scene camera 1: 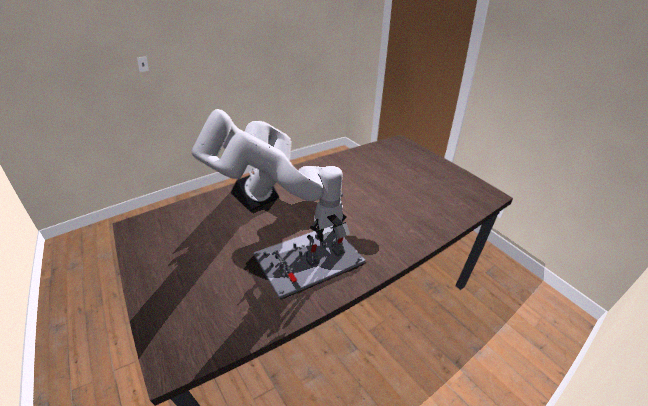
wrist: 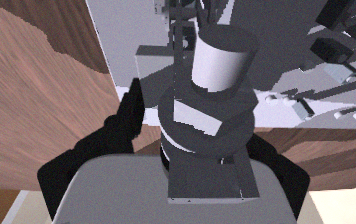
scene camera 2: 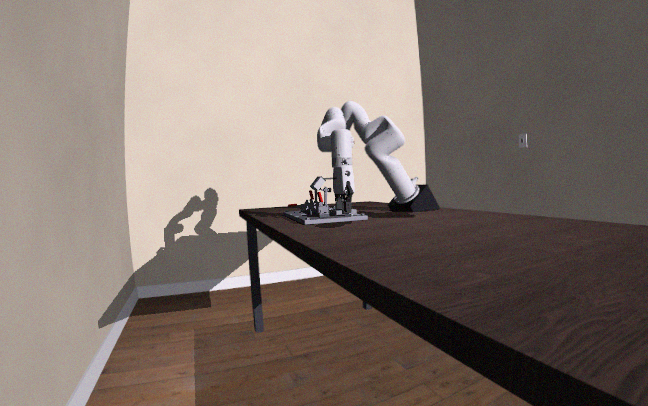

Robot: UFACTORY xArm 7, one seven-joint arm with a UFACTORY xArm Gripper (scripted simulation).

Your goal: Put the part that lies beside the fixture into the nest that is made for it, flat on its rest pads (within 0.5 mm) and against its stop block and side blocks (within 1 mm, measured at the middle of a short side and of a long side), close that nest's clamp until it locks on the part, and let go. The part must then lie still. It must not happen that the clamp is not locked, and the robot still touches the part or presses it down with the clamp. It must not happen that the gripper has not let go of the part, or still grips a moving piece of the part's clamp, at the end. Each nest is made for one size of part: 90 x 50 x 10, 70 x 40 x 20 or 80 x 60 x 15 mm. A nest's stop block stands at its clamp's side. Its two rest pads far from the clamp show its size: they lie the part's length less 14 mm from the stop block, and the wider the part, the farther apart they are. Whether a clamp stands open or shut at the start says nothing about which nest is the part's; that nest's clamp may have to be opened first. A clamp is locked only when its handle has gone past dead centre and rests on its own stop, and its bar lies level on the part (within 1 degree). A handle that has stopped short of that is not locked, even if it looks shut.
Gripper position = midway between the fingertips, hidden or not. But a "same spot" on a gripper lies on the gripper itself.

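Scene:
My gripper: visible in scene camera 1, in scene camera 2, in the wrist view (177, 91). One and the same spot on my gripper: (scene camera 1: 325, 217) and (scene camera 2: 333, 179).

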